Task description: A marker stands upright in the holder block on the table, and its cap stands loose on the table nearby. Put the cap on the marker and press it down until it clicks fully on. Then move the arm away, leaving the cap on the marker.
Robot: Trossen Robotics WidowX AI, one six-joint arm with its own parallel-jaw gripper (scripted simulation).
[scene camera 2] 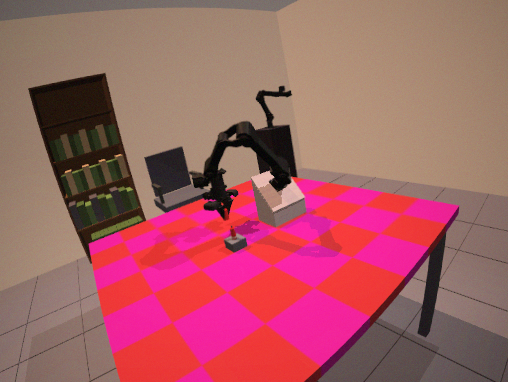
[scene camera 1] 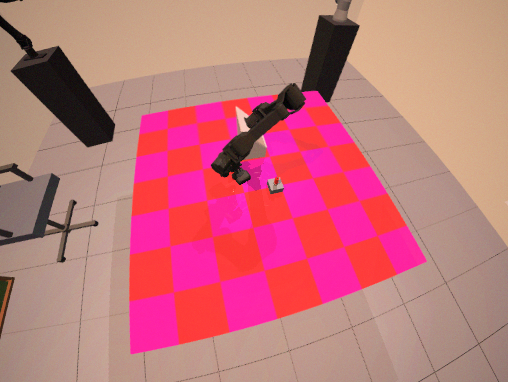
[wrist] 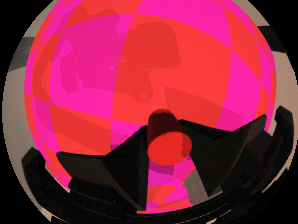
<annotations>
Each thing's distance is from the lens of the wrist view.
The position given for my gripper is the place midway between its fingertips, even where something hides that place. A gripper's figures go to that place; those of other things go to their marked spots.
my gripper [wrist: 163,126]: 10 cm
red cap [wrist: 168,144]: 6 cm
</annotations>
